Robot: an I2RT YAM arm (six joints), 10 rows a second.
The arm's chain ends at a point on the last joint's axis. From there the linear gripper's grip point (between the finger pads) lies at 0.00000 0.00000 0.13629 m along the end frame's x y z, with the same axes.
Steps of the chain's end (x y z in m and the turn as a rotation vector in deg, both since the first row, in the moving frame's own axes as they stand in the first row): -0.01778, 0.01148, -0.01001, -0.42, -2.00, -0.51; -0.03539, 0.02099, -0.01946, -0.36, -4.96, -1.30; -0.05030, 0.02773, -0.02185, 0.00, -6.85, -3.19; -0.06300, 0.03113, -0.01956, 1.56, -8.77, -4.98; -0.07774, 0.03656, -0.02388, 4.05, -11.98, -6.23; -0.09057, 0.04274, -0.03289, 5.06, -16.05, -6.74; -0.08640, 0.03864, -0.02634, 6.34, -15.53, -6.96; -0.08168, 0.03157, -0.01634, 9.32, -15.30, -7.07; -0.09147, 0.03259, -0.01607, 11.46, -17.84, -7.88; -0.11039, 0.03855, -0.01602, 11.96, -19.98, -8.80
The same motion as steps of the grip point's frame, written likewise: -0.02253, 0.01250, -0.01010, -0.42, -2.00, -0.51; -0.04716, 0.02198, -0.01997, -0.36, -4.96, -1.30; -0.06655, 0.02818, -0.02282, 0.00, -6.85, -3.19; -0.08391, 0.02834, -0.02120, 1.56, -8.77, -4.98; -0.10647, 0.02856, -0.02718, 4.05, -11.98, -6.23; -0.12882, 0.03313, -0.03872, 5.06, -16.05, -6.74; -0.12363, 0.02604, -0.03213, 6.34, -15.53, -6.96; -0.11875, 0.01204, -0.02294, 9.32, -15.30, -7.07; -0.13466, 0.00891, -0.02528, 11.46, -17.84, -7.88; -0.15859, 0.01458, -0.02710, 11.96, -19.98, -8.80
